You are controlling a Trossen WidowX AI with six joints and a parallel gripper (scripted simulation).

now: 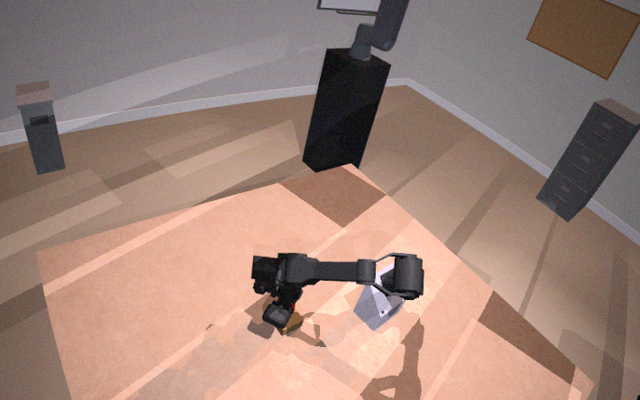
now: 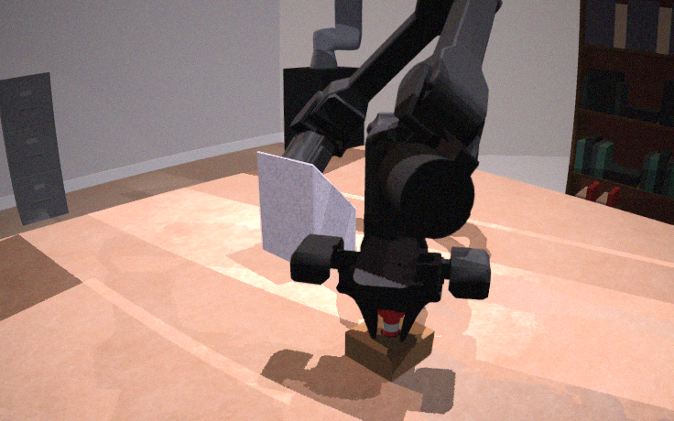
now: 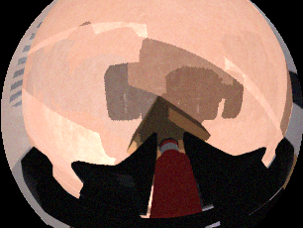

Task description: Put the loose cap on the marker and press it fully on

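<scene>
My gripper tip is now 50 mm below the red cap, 10 mm to the right of it and 10 mm past it.
</scene>
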